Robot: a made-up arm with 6 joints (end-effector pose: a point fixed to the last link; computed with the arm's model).
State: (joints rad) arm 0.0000 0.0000 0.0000 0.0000 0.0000 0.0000
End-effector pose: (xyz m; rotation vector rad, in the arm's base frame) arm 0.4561 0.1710 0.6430 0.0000 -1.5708 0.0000
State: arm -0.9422 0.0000 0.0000 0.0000 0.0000 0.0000
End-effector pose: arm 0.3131 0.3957 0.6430 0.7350 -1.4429 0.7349
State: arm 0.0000 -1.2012 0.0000 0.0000 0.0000 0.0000
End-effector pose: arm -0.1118 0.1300 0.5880 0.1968 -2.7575 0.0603
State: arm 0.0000 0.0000 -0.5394 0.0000 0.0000 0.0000
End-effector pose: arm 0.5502 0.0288 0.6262 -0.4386 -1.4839 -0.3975
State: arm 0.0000 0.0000 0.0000 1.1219 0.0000 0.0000
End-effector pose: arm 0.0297 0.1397 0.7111 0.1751 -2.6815 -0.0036
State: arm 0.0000 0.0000 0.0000 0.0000 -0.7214 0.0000
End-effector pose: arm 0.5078 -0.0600 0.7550 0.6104 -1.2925 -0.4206
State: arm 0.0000 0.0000 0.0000 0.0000 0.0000 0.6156
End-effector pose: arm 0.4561 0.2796 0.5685 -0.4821 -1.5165 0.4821
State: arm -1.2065 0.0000 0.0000 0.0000 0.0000 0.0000
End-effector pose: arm 0.2419 0.4259 0.6430 0.9368 -1.3598 0.9368
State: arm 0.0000 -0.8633 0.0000 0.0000 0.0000 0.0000
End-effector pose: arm 0.0343 0.1487 0.6732 0.1341 -2.4248 0.0411
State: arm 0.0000 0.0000 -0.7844 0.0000 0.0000 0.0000
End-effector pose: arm 0.5650 -0.0480 0.6189 -0.6344 -1.4173 -0.5750
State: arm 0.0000 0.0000 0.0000 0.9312 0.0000 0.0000
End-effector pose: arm 0.1031 0.1480 0.7344 0.1411 -2.4933 -0.0029
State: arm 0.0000 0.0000 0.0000 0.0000 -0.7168 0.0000
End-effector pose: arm 0.5073 -0.0583 0.7549 0.6066 -1.2947 -0.4180
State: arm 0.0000 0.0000 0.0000 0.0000 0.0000 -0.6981
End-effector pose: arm 0.4561 0.0226 0.6348 0.5463 -1.5009 -0.5463
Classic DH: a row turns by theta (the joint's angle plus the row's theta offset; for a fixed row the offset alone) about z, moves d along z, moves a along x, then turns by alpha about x. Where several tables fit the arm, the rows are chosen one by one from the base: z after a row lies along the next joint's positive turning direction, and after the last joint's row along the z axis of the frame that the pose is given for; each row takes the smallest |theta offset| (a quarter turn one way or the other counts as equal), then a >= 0, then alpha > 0; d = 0 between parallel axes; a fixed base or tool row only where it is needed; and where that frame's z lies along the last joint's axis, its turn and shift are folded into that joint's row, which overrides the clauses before.
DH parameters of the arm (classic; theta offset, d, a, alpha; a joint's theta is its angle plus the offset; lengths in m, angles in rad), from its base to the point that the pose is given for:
base (fixed): 0.7171 0 0.2176 3.1416
joint 1: 0.656 -0.198 0.049 1.4563
joint 2: 0.0445 -0.1831 0.0002 1.7732
joint 3: 0.0271 0.133 -0.0248 1.399
joint 4: -1.3338 0.1325 0.0382 1.3723
joint 5: -0.6257 -0.8963 0.0533 0.3486
joint 6: 0.8252 0 -0.2173 0
tool (fixed): 2.8475 0.6114 0 0

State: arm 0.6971 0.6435 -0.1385 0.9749 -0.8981 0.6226
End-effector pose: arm 0.2966 -0.1236 0.8427 -0.3668 -1.6880 -0.4914
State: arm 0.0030 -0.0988 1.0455 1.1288 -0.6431 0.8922
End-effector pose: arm -0.1083 -0.2426 0.6959 1.2497 -2.5912 0.6920
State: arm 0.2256 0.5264 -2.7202 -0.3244 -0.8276 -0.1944
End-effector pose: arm 0.0648 -0.1253 0.7732 1.8962 0.8128 1.9746
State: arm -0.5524 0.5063 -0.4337 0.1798 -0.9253 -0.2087
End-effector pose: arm 0.7788 0.0572 0.6233 0.6065 -0.8810 -0.5675
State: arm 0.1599 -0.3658 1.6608 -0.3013 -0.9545 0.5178
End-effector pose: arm 0.0083 0.3096 0.6883 0.9233 -0.8811 1.4203
